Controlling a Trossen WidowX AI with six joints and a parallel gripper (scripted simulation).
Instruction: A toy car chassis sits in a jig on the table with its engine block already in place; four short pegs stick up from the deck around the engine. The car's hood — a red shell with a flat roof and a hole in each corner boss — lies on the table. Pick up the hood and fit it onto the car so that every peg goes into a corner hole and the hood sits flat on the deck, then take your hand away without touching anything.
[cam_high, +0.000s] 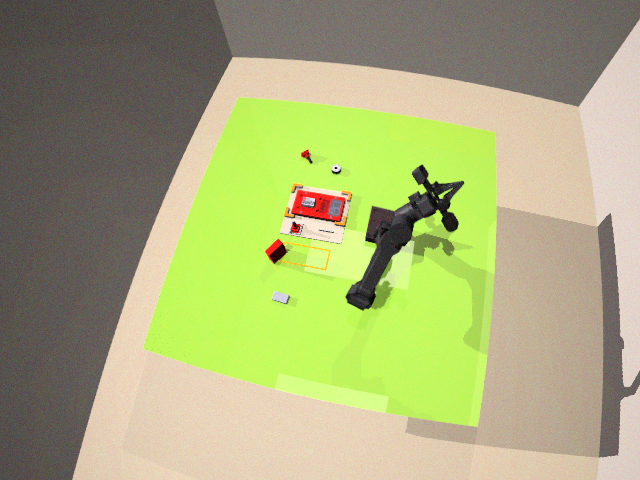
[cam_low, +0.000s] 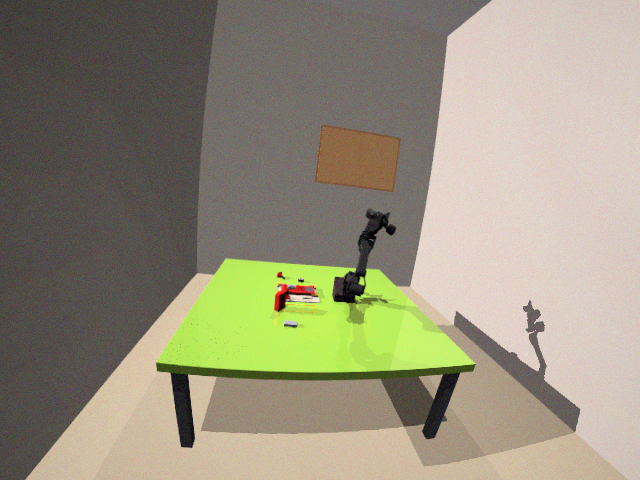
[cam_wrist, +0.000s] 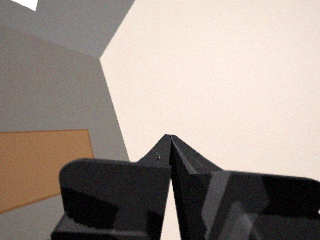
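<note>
Right now my gripper tip is 55 cm short of the red hood, 51 cm above it and 12 cm to the right of it. Also, from my gripper tip: wheel 55 cm below, 43 cm ahead, 31 cm to the right.
</note>
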